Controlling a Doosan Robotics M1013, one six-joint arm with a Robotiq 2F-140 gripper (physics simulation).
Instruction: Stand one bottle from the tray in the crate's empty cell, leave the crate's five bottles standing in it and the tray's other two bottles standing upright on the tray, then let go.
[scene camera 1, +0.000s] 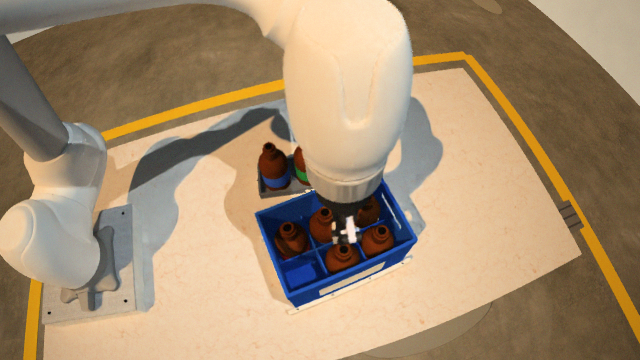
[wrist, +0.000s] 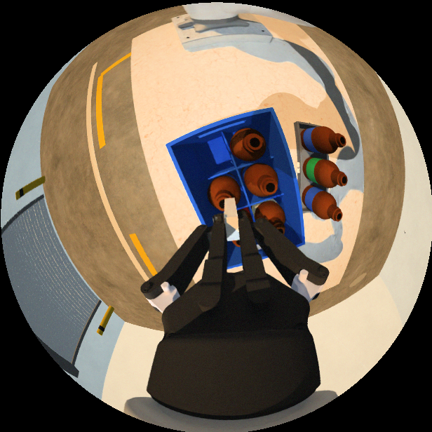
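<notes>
The blue crate holds five brown bottles upright. Its empty cell is at the front left corner in the scene view. In the wrist view, the fingers largely hide one crate bottle. The grey tray stands behind the crate, with a blue-banded bottle, a green-banded bottle and another blue-banded bottle upright on it. The arm hides this last one in the scene view. My gripper is shut and empty, above the crate's middle, over the bottles.
A pale strip lies along the crate's front side. The arm's base plate is at the left of the pale table top in the scene view. The upper arm passes over the tray's right part.
</notes>
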